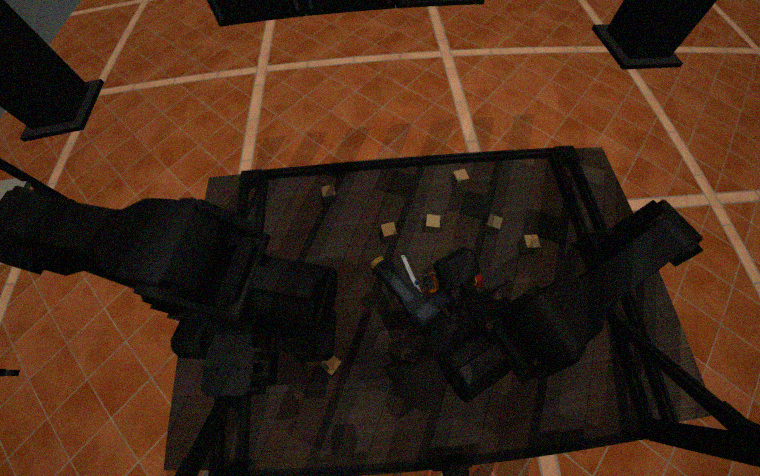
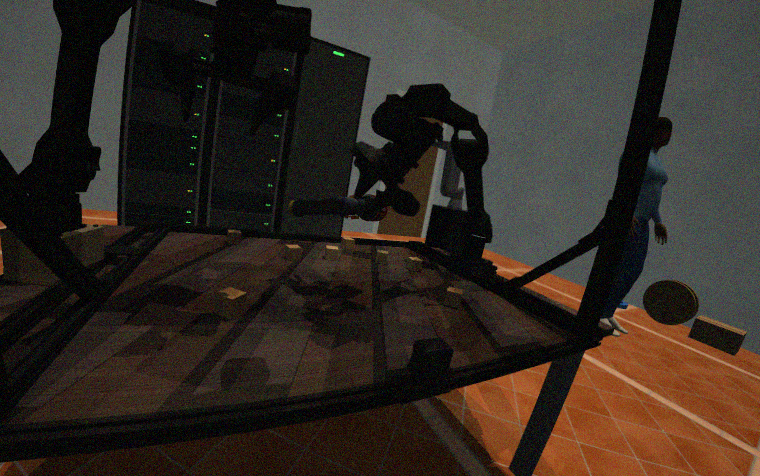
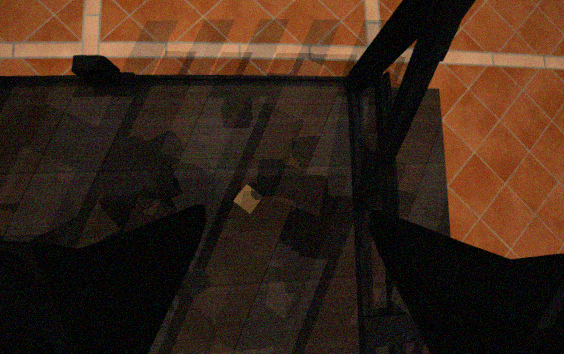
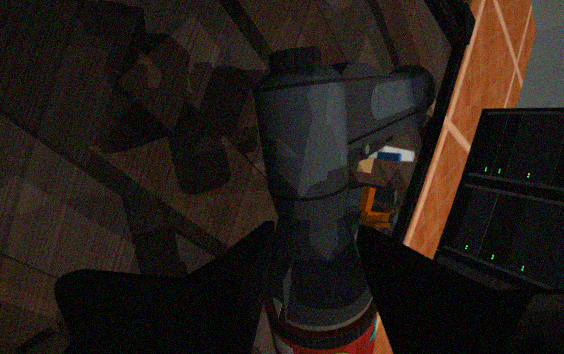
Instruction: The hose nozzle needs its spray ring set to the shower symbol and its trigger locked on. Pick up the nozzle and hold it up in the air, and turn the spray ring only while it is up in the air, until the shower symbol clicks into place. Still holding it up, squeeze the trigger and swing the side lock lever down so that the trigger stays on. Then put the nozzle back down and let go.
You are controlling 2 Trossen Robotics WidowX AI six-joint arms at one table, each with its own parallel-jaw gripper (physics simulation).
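Frame: origin at the left arm's base, x right, y back, z down, level; millimetres.
Seen in the pictures: left gripper, between the fingertips: (image 2: 218,127) (image 3: 288,215); right gripper, between the fingertips: (image 1: 444,295) (image 2: 359,207) (image 4: 315,231); left arm's base, origin of its link: (image 2: 55,227); right arm's base, origin of its link: (image 1: 614,247) (image 2: 471,257).
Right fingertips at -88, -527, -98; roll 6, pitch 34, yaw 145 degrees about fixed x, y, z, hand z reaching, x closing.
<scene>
Pixels of each thing's top centre, then the offset from my right fingertips to it, as dx, dy, dz. "pt": a spot on its surface instead. Level surfaces: height alone.
- dark blue-grey nozzle, a spot on its surface: (image 4: 307,135) pt +45, +24, -17
- yellow end, a spot on its surface: (image 1: 377,261) pt -45, +131, +9
- white bar with a blue part, a spot on its surface: (image 4: 400,152) (image 1: 408,269) pt -39, +72, +6
- orange lever, centre of its top: (image 4: 372,196) +1, +25, -19
- dark plank table, height of its surface: dz +181
- block, centre of its top: (image 3: 248,198) (image 2: 231,292) (image 1: 330,363) +153, +202, +147
The dark blue-grey nozzle (image 1: 399,284) (image 2: 322,207) (image 4: 307,135) is held up above the table, its handle level, with a yellow end (image 1: 377,261). Its red spray ring (image 1: 478,279) (image 4: 345,342) shows partly; which symbol is set cannot be read. A white bar with a blue part (image 1: 409,270) (image 4: 400,152) and an orange lever (image 4: 369,200) show at the nozzle's side. My right gripper (image 4: 315,231) is shut on the nozzle's neck, between body and ring. My left gripper (image 3: 288,215) (image 2: 224,112) is open and empty, high over the left of the table, apart from the nozzle.
Several small wooden blocks (image 1: 433,220) (image 2: 332,247) lie on the dark plank table (image 1: 358,431). One block (image 1: 332,364) (image 3: 247,198) lies below my left gripper. A black frame (image 1: 392,163) runs along the table's edges. Dark shadows cover much of the table top.
</scene>
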